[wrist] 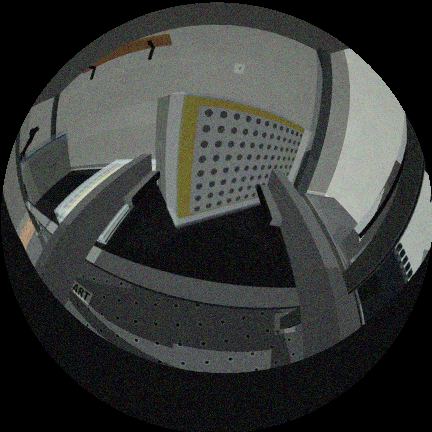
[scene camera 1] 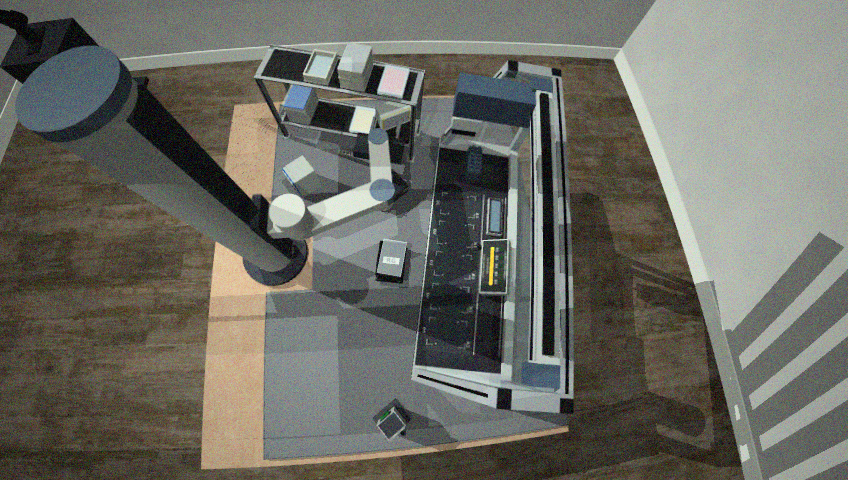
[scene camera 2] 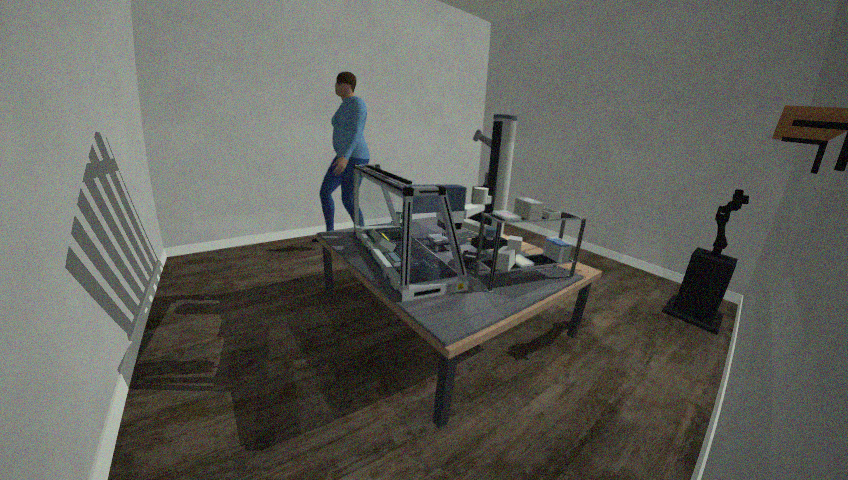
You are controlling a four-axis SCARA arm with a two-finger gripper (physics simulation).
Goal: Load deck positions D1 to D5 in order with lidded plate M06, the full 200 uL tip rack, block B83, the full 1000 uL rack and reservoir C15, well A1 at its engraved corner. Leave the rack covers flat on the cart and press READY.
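A yellow-rimmed tip rack (wrist: 235,160) (scene camera 1: 394,117) stands tilted on the cart's lower shelf, its holed face towards the wrist camera. My gripper (wrist: 208,168) is partly closed with its fingertips apart. The left tip is near the rack's left side and the right finger overlaps its right part; contact is unclear. Beside them are a pale cream plate (scene camera 1: 363,120) and a blue-topped rack (scene camera 1: 300,99). The upper shelf bears a pale-blue tray (scene camera 1: 321,64), a tall grey box (scene camera 1: 355,65) and a pink-topped plate (scene camera 1: 394,81). A labelled grey-topped block (scene camera 1: 391,260) lies on the table; its label is unreadable.
The cart (scene camera 1: 271,107) (scene camera 2: 579,246) has posts and a perforated front lip. The instrument frame (scene camera 2: 407,237) surrounds the dark deck with corner marks. A white box (scene camera 1: 299,171) lies angled near the arm column (scene camera 1: 196,202). A small green-marked device (scene camera 1: 391,419) is at the table's edge. A person (scene camera 2: 349,130) is behind.
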